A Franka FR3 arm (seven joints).
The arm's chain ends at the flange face. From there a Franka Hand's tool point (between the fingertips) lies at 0.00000 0.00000 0.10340 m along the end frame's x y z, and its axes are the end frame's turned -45 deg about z.
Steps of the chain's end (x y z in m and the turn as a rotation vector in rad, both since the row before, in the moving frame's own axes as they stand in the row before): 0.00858, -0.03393, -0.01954, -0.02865, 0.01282, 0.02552; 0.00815, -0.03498, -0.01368, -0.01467, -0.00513, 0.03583; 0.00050, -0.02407, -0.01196, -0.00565, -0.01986, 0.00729; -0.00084, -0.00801, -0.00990, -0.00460, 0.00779, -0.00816; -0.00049, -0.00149, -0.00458, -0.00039, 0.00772, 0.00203
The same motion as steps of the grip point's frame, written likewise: 0.02886, -0.01491, -0.01959, -0.02932, -0.01119, 0.02552; 0.02904, -0.01830, -0.01369, -0.00675, -0.01400, 0.03583; 0.01551, -0.01771, -0.01198, 0.01005, -0.01804, 0.00729; 0.00531, -0.00535, -0.00990, -0.00876, 0.00226, -0.00816; 0.00124, -0.00081, -0.00458, -0.00573, 0.00518, 0.00203
